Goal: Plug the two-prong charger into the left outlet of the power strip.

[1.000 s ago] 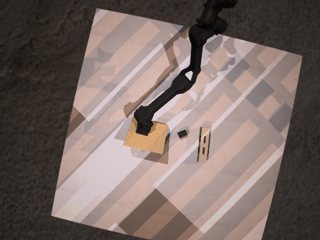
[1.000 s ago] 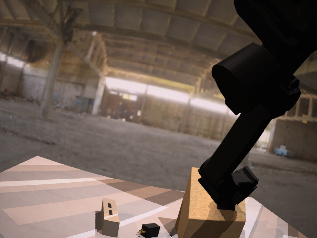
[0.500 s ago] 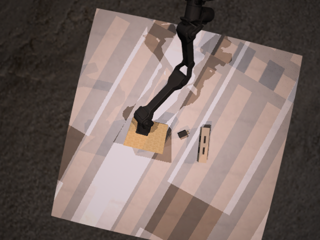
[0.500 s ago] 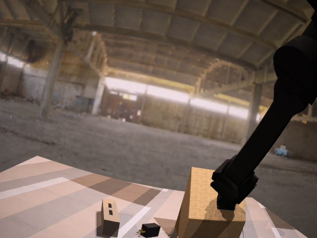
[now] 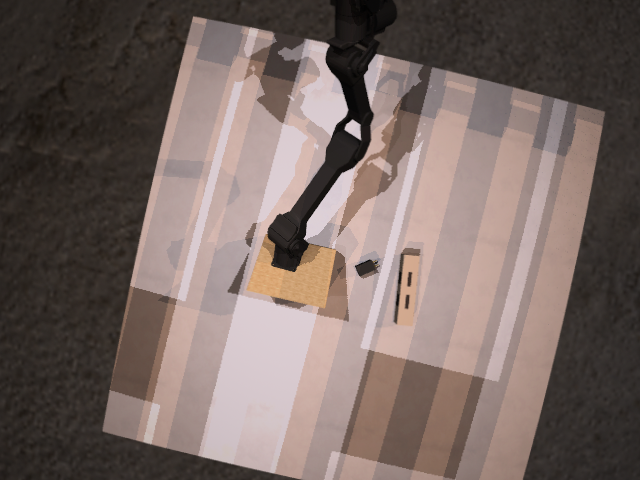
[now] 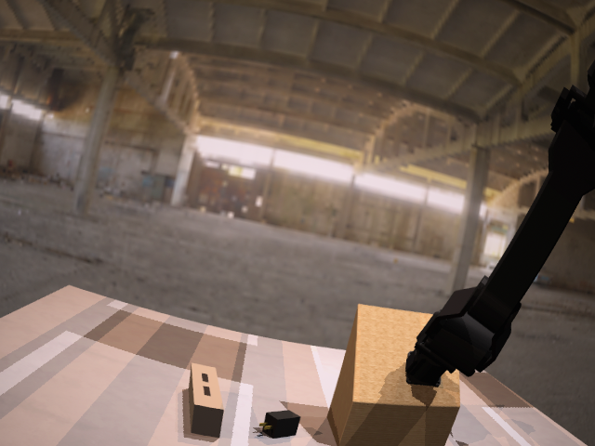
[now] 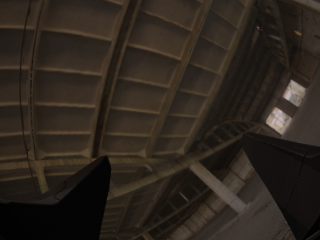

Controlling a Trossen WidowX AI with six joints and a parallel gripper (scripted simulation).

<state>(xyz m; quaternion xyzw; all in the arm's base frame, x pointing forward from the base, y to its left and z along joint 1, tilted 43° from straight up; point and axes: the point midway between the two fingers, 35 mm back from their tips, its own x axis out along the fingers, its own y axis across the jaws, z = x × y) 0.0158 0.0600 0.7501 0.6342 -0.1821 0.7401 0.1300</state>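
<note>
Right now my gripper tip is 66 cm above the black charger, 54 cm to the left of it and 24 cm short of it.
</note>
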